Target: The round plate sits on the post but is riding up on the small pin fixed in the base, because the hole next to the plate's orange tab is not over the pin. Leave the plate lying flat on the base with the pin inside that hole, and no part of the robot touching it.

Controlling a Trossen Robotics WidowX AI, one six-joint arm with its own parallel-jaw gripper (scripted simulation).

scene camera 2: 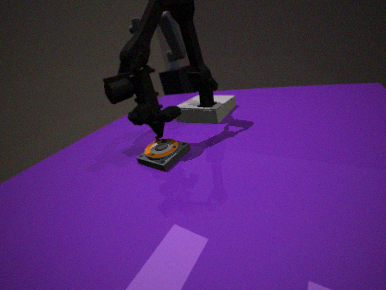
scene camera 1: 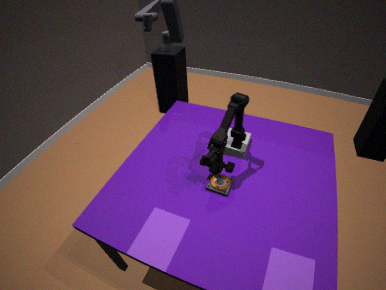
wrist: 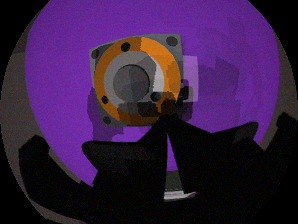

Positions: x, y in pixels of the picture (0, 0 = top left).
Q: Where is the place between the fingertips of my gripper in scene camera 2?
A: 161, 137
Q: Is my gripper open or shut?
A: Shut.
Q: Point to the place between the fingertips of my gripper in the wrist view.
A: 165, 118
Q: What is my gripper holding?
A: Nothing.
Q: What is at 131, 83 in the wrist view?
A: A grey square base.
